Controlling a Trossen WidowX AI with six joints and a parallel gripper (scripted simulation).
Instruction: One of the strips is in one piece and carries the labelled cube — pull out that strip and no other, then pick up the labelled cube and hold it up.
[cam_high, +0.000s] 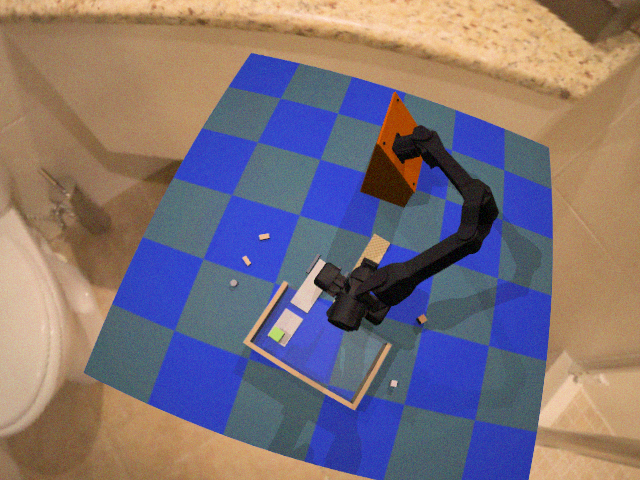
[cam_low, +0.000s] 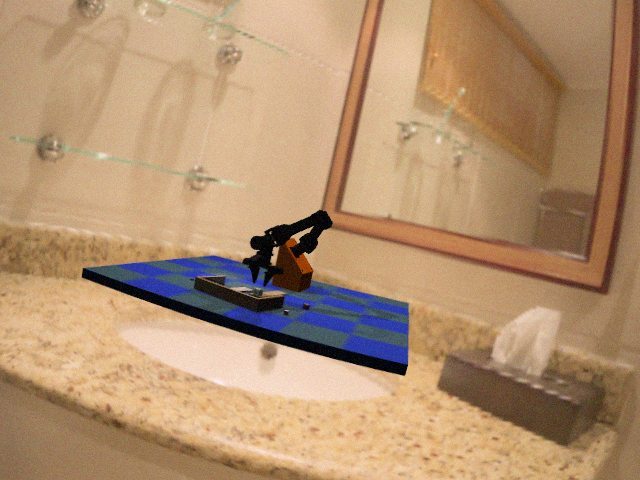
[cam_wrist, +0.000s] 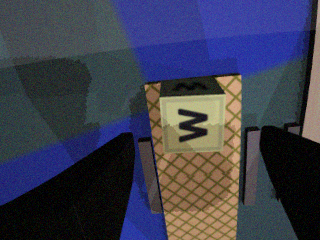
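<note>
The lattice strip lies 110 mm behind my gripper tip, 50 mm below it and 20 mm to the left of it. Round my gripper tip: grey peg: 300 mm to the right, 50 mm below, 50 mm ahead.
</note>
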